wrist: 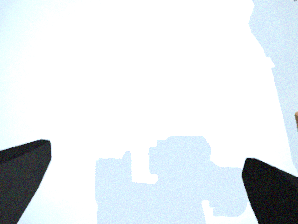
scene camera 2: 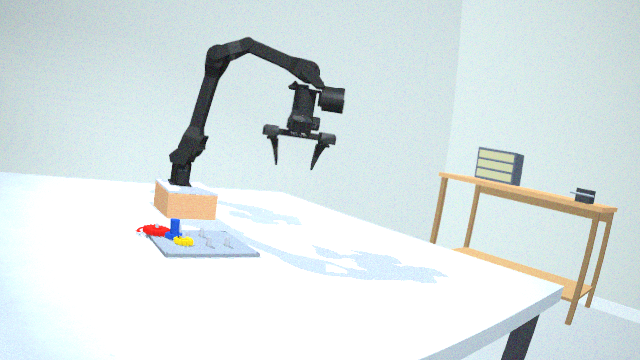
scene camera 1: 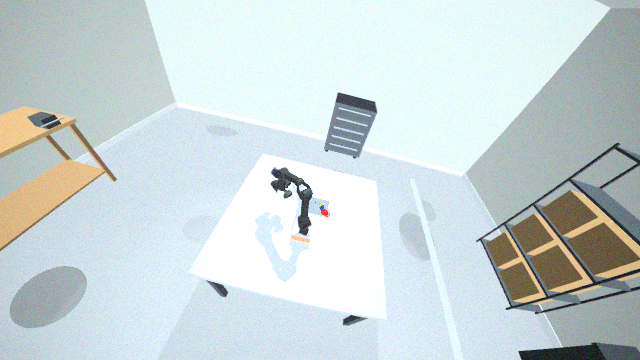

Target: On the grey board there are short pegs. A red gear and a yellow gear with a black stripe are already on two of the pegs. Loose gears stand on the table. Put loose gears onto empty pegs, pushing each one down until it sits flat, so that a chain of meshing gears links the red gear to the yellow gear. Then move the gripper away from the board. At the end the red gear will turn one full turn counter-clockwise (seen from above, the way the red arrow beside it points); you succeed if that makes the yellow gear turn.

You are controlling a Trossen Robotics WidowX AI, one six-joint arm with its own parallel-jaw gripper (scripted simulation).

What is the gripper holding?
Nothing.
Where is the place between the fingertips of the gripper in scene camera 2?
At 293, 167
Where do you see a grey board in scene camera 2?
217, 238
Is the gripper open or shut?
Open.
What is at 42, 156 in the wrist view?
The gripper.
